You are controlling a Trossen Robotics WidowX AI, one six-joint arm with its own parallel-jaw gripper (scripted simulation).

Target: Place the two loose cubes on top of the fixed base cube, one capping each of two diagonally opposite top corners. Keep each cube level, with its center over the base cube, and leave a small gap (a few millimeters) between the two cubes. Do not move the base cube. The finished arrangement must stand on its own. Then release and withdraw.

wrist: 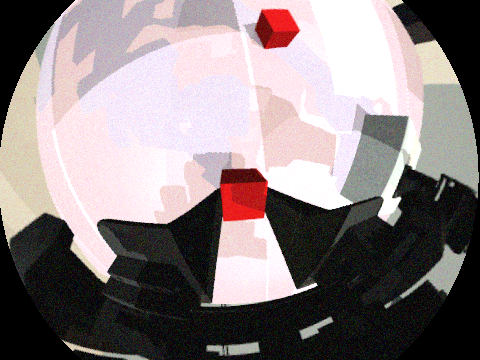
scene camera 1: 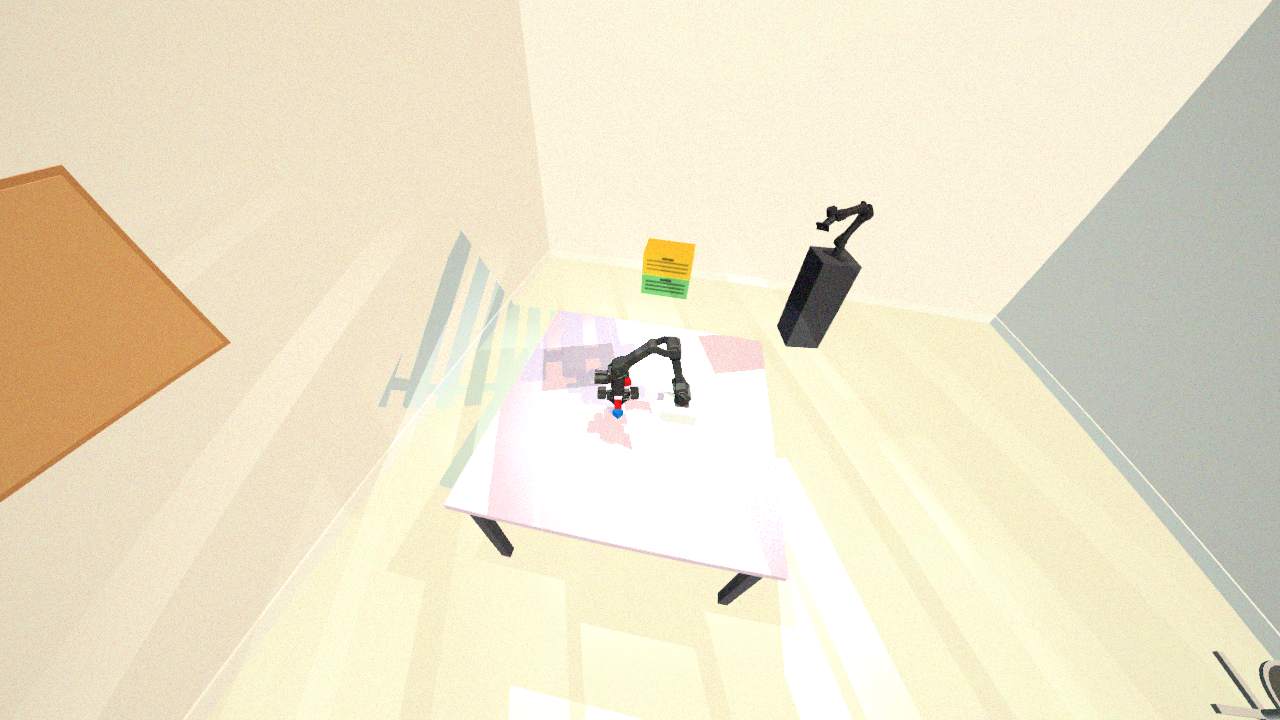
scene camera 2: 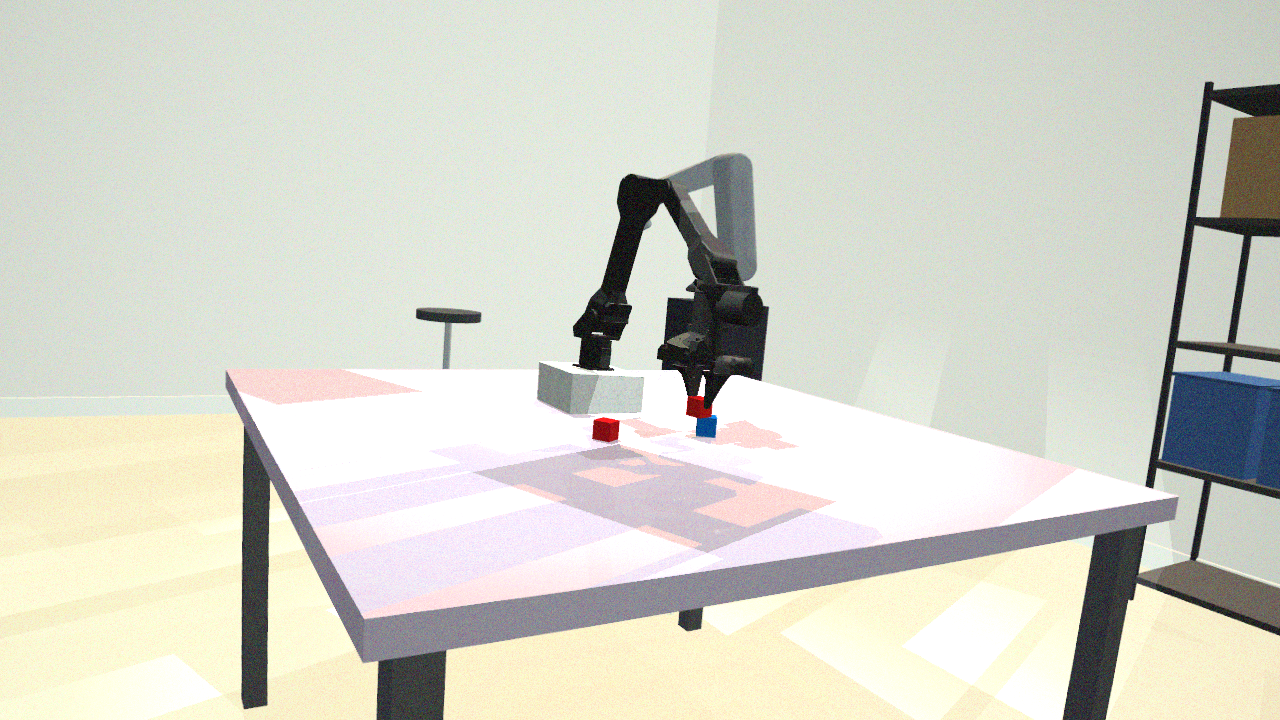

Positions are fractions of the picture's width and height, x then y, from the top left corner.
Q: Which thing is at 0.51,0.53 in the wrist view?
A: A red cube.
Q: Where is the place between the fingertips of the gripper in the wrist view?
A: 0.50,0.53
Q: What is the gripper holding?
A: A red cube.
